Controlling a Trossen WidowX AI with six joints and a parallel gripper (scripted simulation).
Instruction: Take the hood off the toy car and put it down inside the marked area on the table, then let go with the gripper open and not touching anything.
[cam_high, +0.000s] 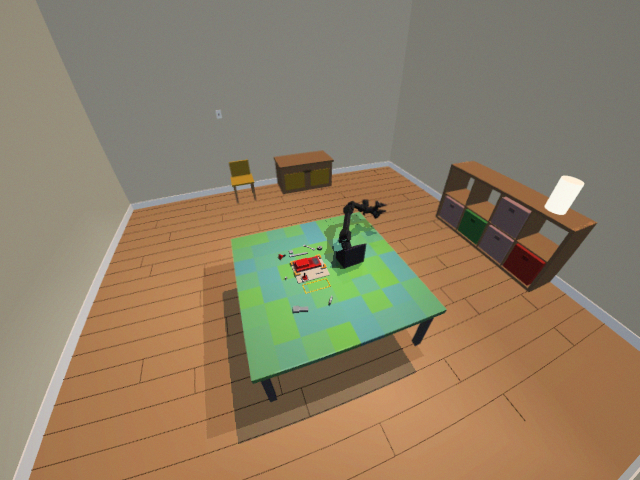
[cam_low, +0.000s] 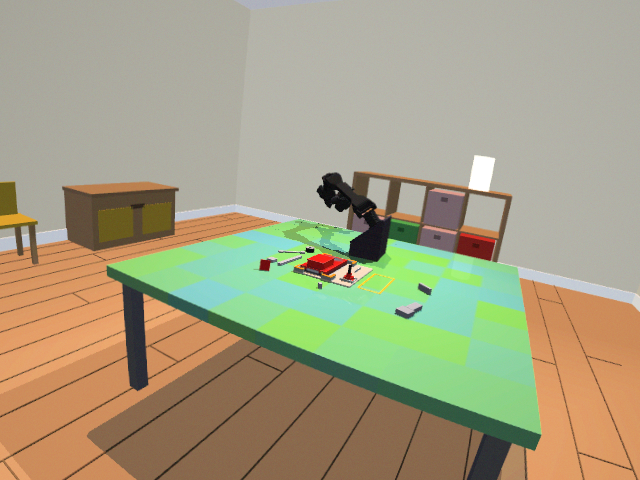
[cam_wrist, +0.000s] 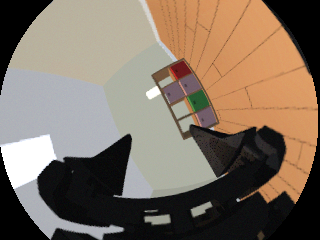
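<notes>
My gripper tip is now 89 cm short of the grey bar, 19 cm above it and 4 cm to the left of it.
</notes>
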